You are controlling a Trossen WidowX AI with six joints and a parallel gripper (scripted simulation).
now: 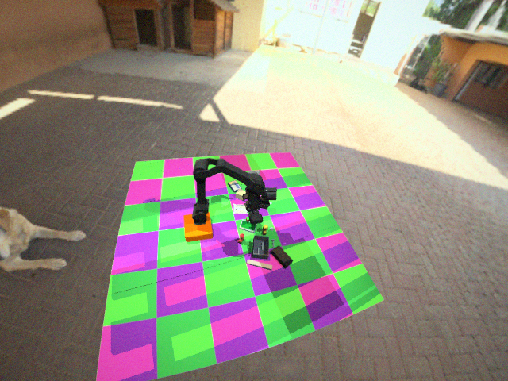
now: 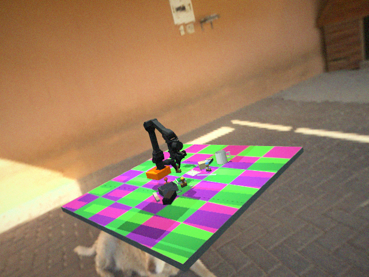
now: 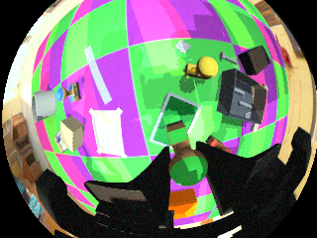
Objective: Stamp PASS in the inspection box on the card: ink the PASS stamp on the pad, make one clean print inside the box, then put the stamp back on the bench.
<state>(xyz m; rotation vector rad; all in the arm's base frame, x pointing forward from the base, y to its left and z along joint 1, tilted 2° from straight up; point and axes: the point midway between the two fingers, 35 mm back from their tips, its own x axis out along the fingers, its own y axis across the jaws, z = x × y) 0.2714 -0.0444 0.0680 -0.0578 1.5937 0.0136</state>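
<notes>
Right now my gripper tip is 90 mm above the green ink pad. The rest, counted from my gripper tip: red-knobbed stamp 60 mm behind, 80 mm to the right, 70 mm below; green-knobbed stamp right at my gripper tip; yellow-knobbed stamp 80 mm ahead, 50 mm to the right, 70 mm below.
</notes>
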